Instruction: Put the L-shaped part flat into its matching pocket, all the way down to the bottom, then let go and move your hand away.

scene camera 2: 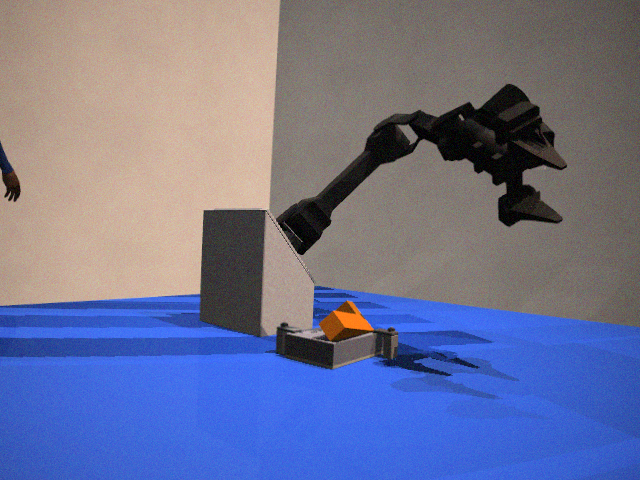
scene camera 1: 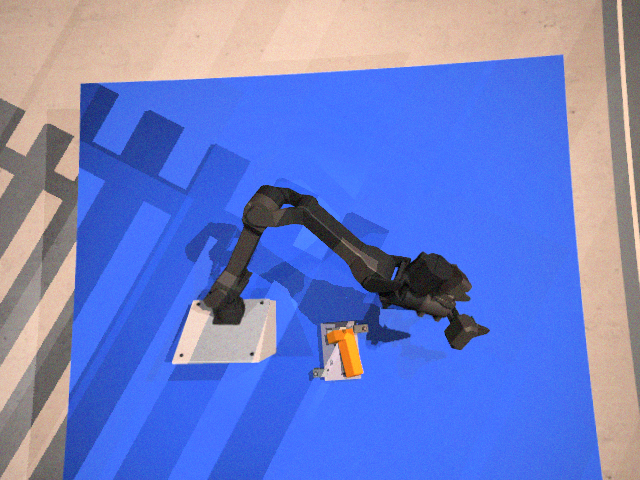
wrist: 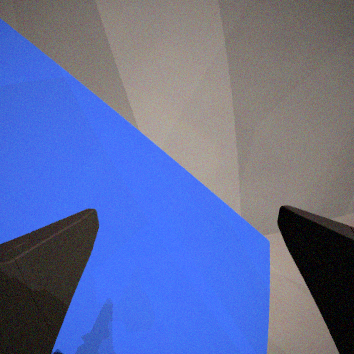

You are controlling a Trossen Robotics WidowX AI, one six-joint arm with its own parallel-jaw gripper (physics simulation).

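Places are measured from the arm's base along level axes (x ahead, y left, z up), in centimetres.
Where they show: gripper, fingertip midpoint: (scene camera 2: pixel 562 195) (scene camera 1: pixel 478 315) (wrist: pixel 189 217); arm's base, origin of the base link: (scene camera 2: pixel 271 259) (scene camera 1: pixel 229 314).
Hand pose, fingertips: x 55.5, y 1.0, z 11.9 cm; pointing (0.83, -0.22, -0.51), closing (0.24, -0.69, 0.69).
Each offset is from my fingertips to the centre of the thing. Level surfaces: height alone.
The orange L-shaped part @(dx -28.2, dy -10.1, dz -19.2 cm) (scene camera 1: pixel 351 357) (scene camera 2: pixel 345 325) rests on the light grey pocket block @(dx -29.3, dy -9.6, dz -22.5 cm) (scene camera 1: pixel 333 365) (scene camera 2: pixel 309 349). It is tilted and stands up above the block's rim in the scene camera 2 view, not flat in the pocket. Its long leg runs along the right side of the block in the scene camera 1 view. The pocket's floor is mostly hidden. My gripper (scene camera 1: pixel 478 314) (scene camera 2: pixel 563 193) (wrist: pixel 189 217) is wide open and empty, high above the mat and well to the right of the block. The part does not show in the wrist view.
The arm's pale wedge-shaped base (scene camera 1: pixel 232 335) (scene camera 2: pixel 232 268) stands left of the block. Small grey lugs (scene camera 1: pixel 360 328) (scene camera 1: pixel 318 372) stick out at two of the block's corners. The blue mat @(dz -24.9 cm) (scene camera 1: pixel 465 155) (scene camera 2: pixel 155 413) (wrist: pixel 150 210) lies under everything. A person's hand (scene camera 2: pixel 11 184) shows at the far left.
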